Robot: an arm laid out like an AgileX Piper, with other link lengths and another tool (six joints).
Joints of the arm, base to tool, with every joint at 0 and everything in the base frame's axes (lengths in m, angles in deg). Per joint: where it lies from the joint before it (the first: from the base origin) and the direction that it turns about. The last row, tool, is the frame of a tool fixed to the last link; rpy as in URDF.
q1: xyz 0 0 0.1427 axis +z
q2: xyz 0 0 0 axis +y
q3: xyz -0.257 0 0.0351 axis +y
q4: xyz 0.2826 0 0.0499 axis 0.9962 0 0.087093
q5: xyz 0 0 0 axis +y
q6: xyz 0.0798 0 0.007 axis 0.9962 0 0.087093
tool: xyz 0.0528 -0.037 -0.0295 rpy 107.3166 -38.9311 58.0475
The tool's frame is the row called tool.
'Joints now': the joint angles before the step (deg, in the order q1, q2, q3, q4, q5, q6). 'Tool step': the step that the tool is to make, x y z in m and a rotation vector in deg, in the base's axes. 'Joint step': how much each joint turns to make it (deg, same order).
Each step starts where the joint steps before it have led.
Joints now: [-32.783 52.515 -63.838 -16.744 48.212 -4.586]
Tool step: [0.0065 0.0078 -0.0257 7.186 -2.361 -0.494]
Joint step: [-0.016 -0.103 3.076 4.679 -0.447 3.399]
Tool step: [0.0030 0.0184 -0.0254 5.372 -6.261 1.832]
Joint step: [0.632 -4.291 6.660 6.794 -4.630 1.683]
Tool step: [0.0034 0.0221 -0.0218 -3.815 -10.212 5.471]
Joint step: [4.223 -9.078 11.867 1.898 -13.566 0.135]
